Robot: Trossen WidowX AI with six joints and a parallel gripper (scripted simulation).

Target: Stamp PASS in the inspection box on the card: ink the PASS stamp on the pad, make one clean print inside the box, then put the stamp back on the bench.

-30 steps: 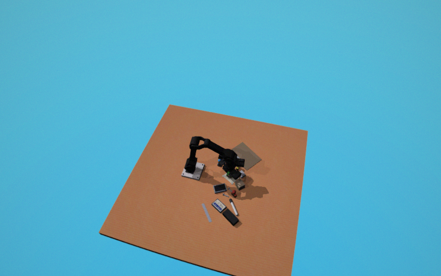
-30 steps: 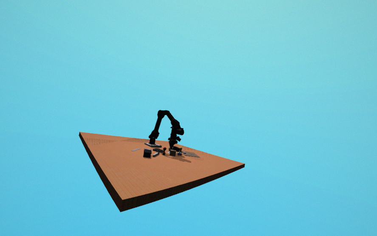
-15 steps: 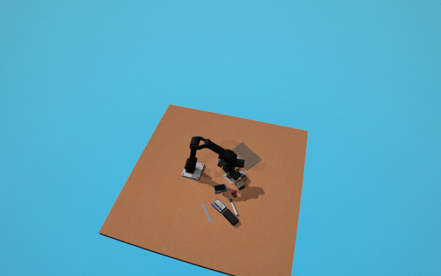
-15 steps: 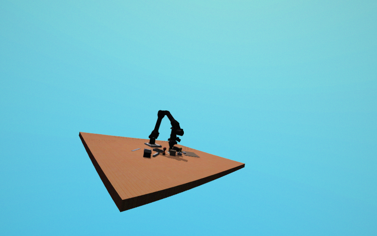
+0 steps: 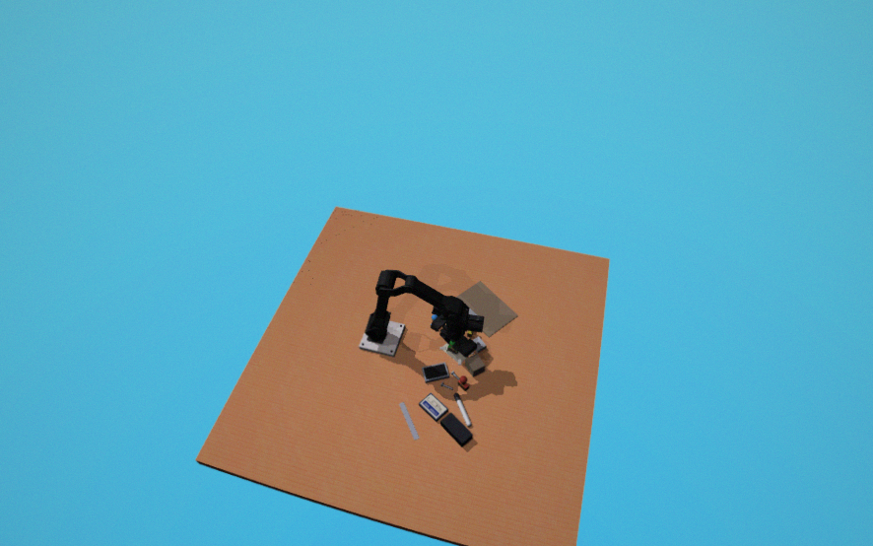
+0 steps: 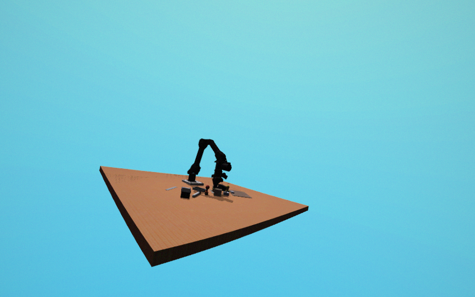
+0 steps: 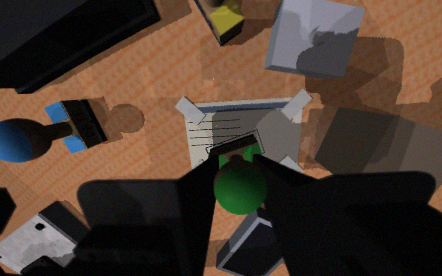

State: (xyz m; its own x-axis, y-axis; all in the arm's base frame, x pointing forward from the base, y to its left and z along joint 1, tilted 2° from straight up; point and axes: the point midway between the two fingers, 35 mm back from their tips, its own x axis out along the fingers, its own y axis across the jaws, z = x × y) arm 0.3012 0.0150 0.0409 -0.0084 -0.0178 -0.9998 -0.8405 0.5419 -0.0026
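My gripper tip is right at the green-knobbed stamp. Round my gripper tip: yellow stamp 50 mm ahead, 90 mm to the left, 10 mm below; then grey block 90 mm ahead, 40 mm to the left, 10 mm below; then card 10 mm ahead, 30 mm below.
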